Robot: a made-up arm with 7 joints.
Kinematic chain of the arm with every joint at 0, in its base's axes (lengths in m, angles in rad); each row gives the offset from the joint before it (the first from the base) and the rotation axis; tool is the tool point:
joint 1: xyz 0 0.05 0 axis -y
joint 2: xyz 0 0.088 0 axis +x
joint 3: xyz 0 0 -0.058 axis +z
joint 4: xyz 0 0 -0.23 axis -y
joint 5: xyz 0 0 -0.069 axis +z
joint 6: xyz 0 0 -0.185 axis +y
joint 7: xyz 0 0 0 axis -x
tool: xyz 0 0 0
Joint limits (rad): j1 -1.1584..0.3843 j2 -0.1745..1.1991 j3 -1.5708..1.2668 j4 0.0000..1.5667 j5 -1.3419..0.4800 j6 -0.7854..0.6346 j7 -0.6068..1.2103
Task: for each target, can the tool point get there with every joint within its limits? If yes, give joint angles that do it. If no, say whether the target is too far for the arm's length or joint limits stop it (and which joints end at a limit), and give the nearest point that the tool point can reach.
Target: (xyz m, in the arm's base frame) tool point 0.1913 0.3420 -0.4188
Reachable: yes | joints 0.0870 0.2675 0.4892 0.7585 0.3296 0.2196 0.6902
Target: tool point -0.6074 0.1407 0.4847
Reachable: no: too far | nearest point -0.3525 0.1409 -0.1542 | short by 0.688 m
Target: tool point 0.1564 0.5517 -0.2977
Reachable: yes | joints 0.2121 0.9017 0.0278 0.3635 -0.9286 -0.4795 0.1937
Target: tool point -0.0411 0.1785 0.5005
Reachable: no: joint limits stop it (at a limit: joint 1, joint 2, joint 4) | nearest point 0.0276 0.4951 0.1407 | short by 0.484 m
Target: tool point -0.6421 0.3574 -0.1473
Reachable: no: too far | nearest point -0.4703 0.3120 -0.2057 | short by 0.187 m
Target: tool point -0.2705 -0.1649 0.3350
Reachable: no: joint limits stop it (at a limit: joint 1, joint 2, joint 3, joint 4) | nearest point -0.2204 -0.1623 -0.0964 | short by 0.434 m
